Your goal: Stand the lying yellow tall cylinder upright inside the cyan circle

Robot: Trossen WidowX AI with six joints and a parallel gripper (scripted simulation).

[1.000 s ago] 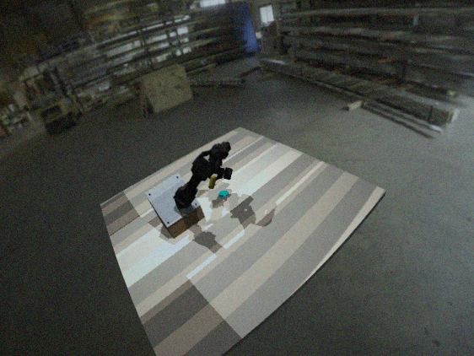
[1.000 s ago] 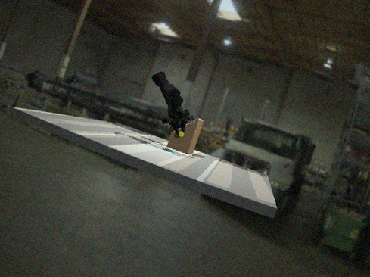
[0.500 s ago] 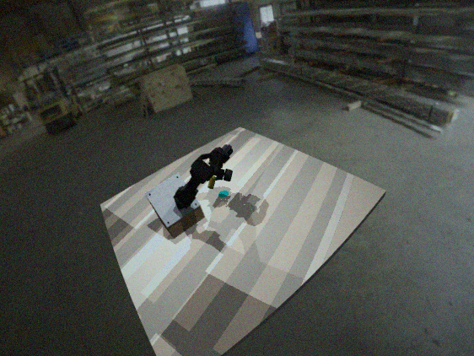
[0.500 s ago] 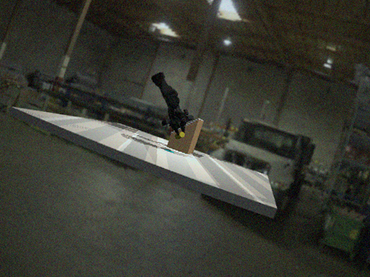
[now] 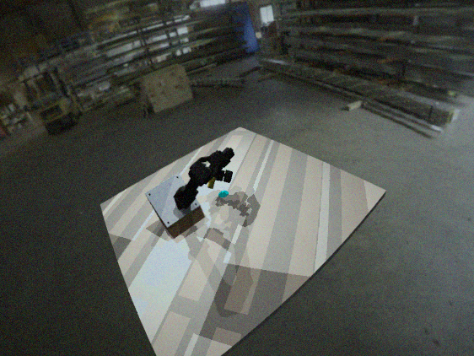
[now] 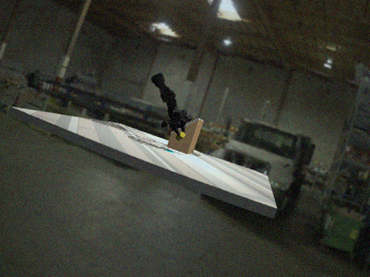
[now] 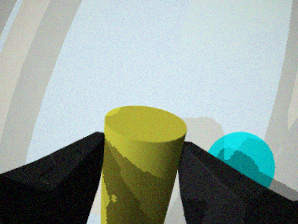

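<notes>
The cyan circle lies 11 cm below my gripper tip, 3 cm to the right of it and 2 cm ahead of it. The rest, counted from my gripper tip: yellow tall cylinder (1 cm to the right, 1 cm below, 1 cm behind).
</notes>
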